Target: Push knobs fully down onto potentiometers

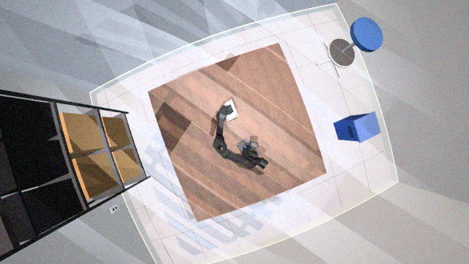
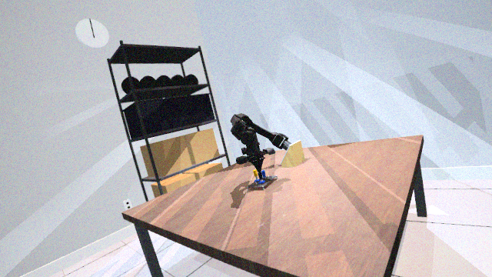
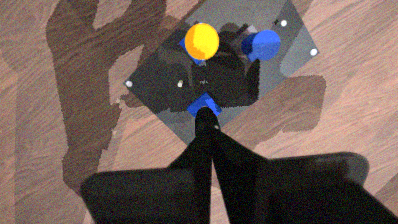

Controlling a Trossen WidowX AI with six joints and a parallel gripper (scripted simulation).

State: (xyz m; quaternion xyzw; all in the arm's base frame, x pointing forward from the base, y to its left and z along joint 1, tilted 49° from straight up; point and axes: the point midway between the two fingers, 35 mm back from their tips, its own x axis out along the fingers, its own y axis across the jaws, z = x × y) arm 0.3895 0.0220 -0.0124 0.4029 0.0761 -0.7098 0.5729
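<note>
My gripper tip is now 3 cm above the blue potentiometer. Round my gripper tip: blue knob (6 cm behind, 3 cm to the right, 3 cm below).
</note>
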